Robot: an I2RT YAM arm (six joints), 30 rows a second.
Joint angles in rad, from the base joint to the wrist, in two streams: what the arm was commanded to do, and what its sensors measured. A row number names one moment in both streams.
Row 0, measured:
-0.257 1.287 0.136 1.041 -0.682 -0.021
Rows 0 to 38, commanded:
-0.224 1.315 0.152 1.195 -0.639 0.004
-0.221 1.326 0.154 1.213 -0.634 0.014
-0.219 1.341 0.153 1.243 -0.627 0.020
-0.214 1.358 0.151 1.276 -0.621 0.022
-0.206 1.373 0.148 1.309 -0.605 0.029
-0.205 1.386 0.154 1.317 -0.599 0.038
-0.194 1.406 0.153 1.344 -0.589 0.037
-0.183 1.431 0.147 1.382 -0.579 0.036
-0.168 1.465 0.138 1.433 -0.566 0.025
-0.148 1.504 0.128 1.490 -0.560 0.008
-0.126 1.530 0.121 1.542 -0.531 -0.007
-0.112 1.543 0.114 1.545 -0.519 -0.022
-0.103 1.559 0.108 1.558 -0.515 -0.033
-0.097 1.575 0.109 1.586 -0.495 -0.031
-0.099 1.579 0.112 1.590 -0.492 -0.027
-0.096 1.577 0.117 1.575 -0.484 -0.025
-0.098 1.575 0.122 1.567 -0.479 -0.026
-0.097 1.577 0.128 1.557 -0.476 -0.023
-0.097 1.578 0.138 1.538 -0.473 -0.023
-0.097 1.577 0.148 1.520 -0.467 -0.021
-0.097 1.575 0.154 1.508 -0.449 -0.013
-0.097 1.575 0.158 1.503 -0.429 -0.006
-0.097 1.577 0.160 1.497 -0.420 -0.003
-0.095 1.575 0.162 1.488 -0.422 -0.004
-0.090 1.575 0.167 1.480 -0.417 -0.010
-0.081 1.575 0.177 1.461 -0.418 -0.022
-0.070 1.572 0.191 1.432 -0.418 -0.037
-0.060 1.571 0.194 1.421 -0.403 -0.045
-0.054 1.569 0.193 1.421 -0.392 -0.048
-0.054 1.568 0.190 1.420 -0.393 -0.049
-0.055 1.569 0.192 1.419 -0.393 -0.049
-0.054 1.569 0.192 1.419 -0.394 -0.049
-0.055 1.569 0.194 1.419 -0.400 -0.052
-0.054 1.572 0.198 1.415 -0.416 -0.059
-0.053 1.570 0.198 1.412 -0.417 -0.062
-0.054 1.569 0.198 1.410 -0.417 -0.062
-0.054 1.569 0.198 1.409 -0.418 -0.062
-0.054 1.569 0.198 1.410 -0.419 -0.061
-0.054 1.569 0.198 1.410 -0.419 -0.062
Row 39, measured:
-0.060 1.571 0.182 1.417 -0.419 -0.052
